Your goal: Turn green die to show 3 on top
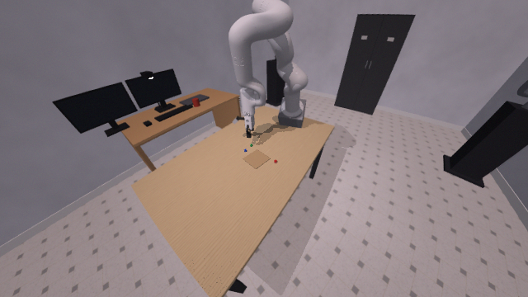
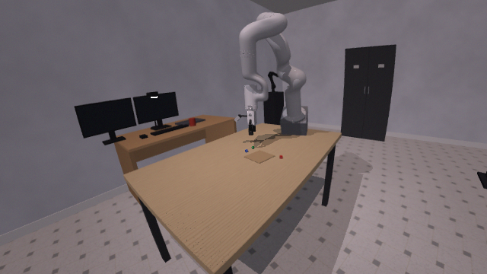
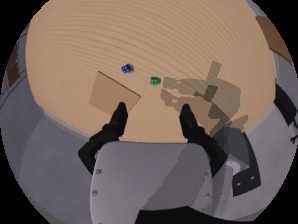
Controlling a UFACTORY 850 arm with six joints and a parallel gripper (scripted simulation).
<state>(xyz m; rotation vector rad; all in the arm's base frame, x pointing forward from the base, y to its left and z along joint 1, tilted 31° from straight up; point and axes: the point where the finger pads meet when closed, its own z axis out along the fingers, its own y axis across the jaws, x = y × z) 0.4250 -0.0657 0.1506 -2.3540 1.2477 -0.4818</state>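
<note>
The green die is 110 mm below my hand. Round my hand: red die: 250 mm to the left, 110 mm below; tan mat: 140 mm to the left, 120 mm below, 70 mm ahead; blue die: 110 mm below, 70 mm ahead, 20 mm to the left.
</note>
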